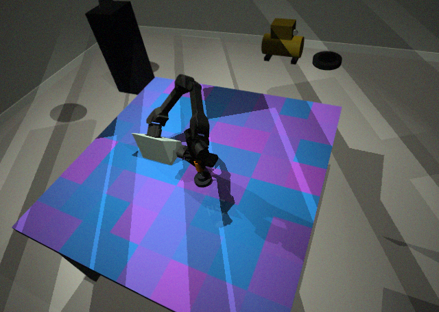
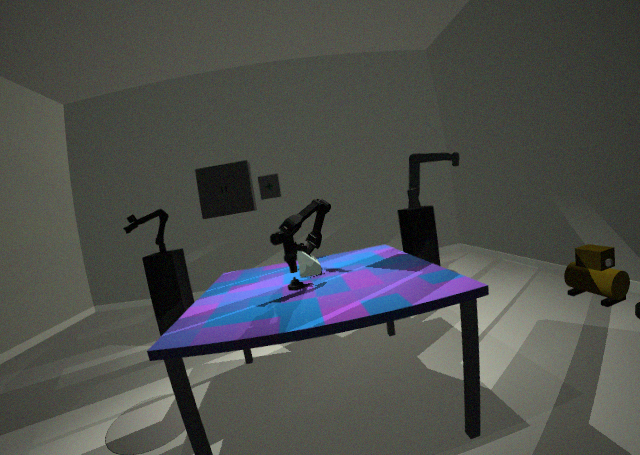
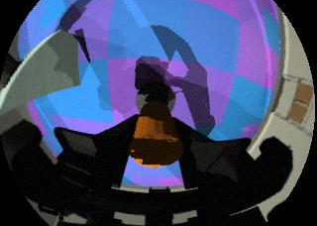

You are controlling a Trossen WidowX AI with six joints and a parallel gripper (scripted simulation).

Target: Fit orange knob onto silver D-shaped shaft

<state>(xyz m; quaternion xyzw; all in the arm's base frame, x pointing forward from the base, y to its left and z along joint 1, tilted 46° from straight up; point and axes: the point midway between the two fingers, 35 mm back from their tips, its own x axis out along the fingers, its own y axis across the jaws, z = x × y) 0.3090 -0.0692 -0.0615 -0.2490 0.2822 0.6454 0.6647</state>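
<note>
Right now my gripper tip is 6 cm above the round dark pedestal. The rest, counted from my gripper tip: orange knob (3 cm above).
</note>
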